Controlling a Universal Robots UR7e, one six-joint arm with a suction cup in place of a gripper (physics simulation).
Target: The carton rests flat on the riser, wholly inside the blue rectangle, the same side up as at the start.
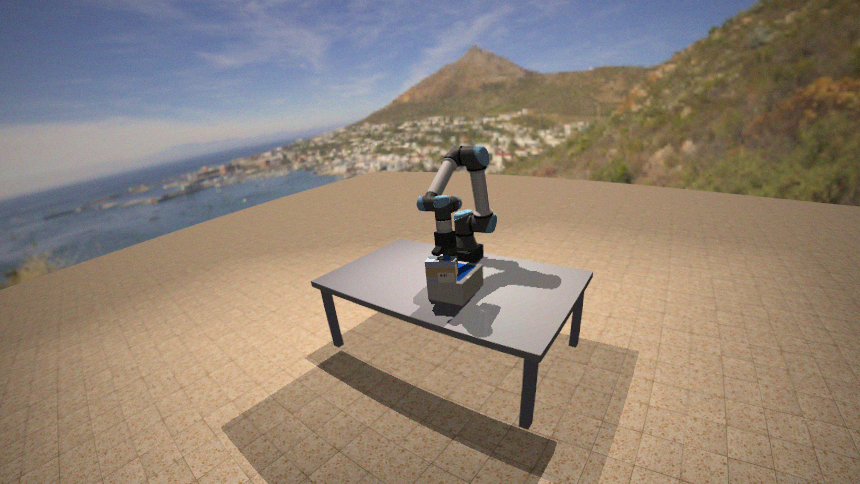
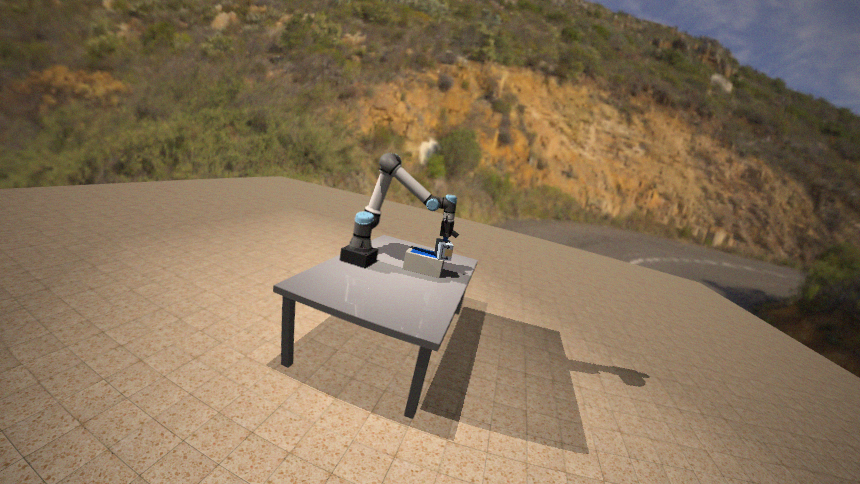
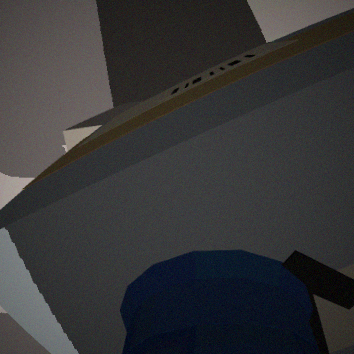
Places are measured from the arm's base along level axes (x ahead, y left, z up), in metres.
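Where they show: end effector, tool point: (image 1: 447, 261) (image 2: 445, 242) (image 3: 209, 274); arm's base, origin of the base link: (image 1: 465, 246) (image 2: 360, 247).
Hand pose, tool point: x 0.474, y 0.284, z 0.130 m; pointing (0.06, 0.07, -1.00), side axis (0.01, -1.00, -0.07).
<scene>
Things, the pixels of their top centre, and the offset from my tool point. Level surfaces: height alone.
- carton, middle of its top: (image 1: 441, 258) (image 2: 445, 241) dz +0.015, dx +0.009, dy -0.030 m
- light grey riser, middle of its top: (image 1: 455, 271) (image 2: 426, 252) dz -0.096, dx -0.098, dy -0.042 m
- blue rectangle, middle of its top: (image 1: 455, 271) (image 2: 426, 252) dz -0.096, dx -0.098, dy -0.042 m
- grey table, its level: dz -0.216 m
The carton (image 1: 441, 269) (image 2: 447, 250) (image 3: 200, 190), pale grey-blue with a tan band and a small label, stands upright at the riser's end farthest from the arm's base. It seems to overhang that end. The light grey riser (image 1: 472, 285) (image 2: 423, 264) stands on the table. The blue rectangle (image 1: 464, 272) (image 2: 423, 252) shows on the riser's top, on the base side of the carton; the part near the carton is hidden. My blue suction cup (image 1: 445, 257) (image 2: 445, 242) (image 3: 215, 300) is down against the carton's top face and holds it. A gap under the carton cannot be made out.
The grey table (image 1: 373, 273) (image 2: 361, 294) carries the riser and the arm's black base (image 2: 358, 256). The table's front edge (image 1: 421, 322) runs near the riser's carton end. Shadows of the arm and riser lie on the table.
</scene>
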